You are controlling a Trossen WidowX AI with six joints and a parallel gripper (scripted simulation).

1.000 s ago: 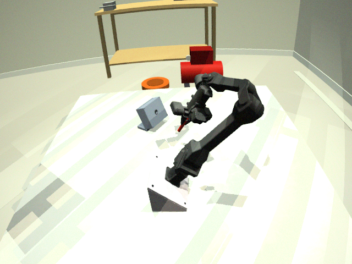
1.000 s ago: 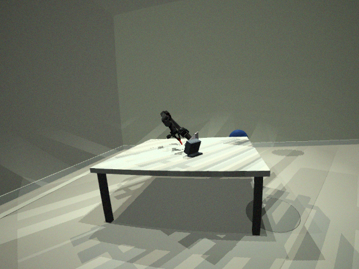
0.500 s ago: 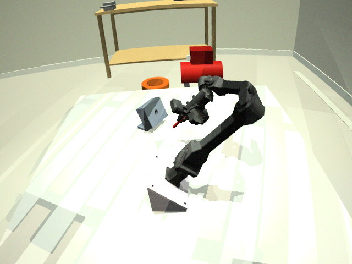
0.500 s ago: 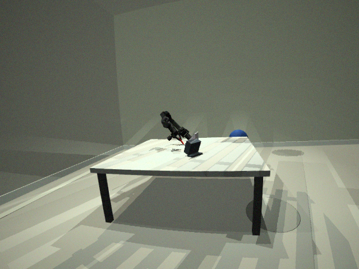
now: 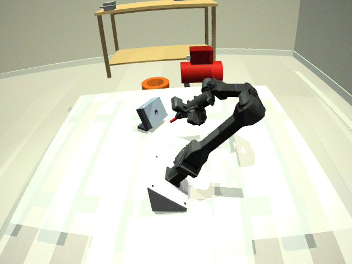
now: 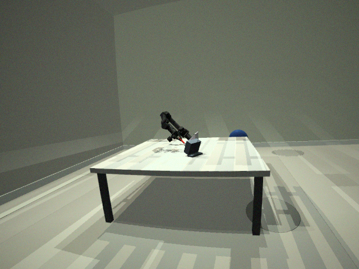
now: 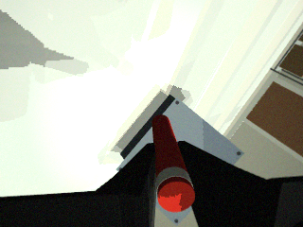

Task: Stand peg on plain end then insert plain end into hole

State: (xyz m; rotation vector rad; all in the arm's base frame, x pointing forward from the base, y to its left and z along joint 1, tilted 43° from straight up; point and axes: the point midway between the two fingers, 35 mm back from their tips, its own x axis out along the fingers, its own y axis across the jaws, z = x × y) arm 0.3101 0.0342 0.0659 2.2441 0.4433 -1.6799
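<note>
My gripper tip is now 10 cm short of the sloped grey panel, 13 cm to the right of it and 4 cm above it. The rest, counted from my gripper tip: red peg (1 cm to the right, 1 cm above).
</note>
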